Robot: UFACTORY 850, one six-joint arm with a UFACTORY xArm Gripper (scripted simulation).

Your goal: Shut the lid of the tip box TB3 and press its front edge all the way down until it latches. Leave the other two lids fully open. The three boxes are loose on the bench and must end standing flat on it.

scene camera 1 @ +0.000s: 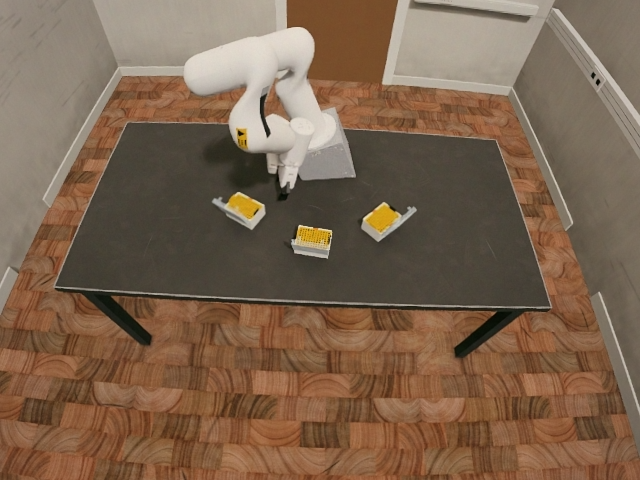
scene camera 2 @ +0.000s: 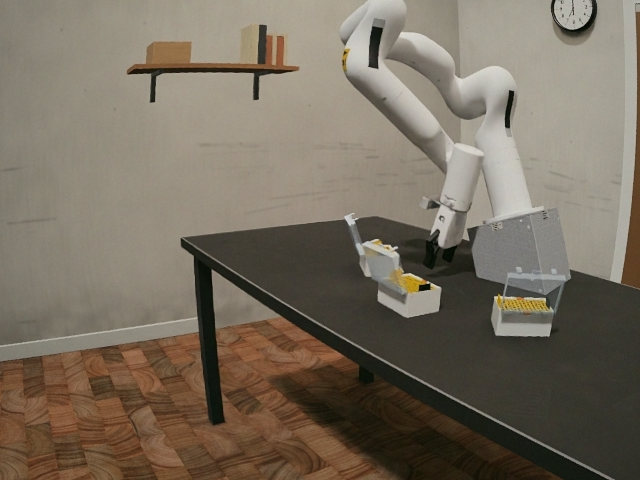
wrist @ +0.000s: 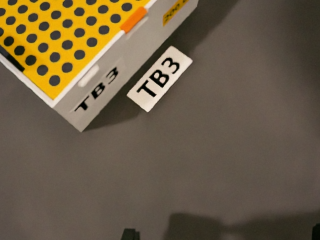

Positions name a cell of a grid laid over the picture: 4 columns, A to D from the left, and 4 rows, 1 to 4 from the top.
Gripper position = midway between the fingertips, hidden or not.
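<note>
Label (wrist: C2) visible. My gripper (scene camera 2: C3) visible.
</note>
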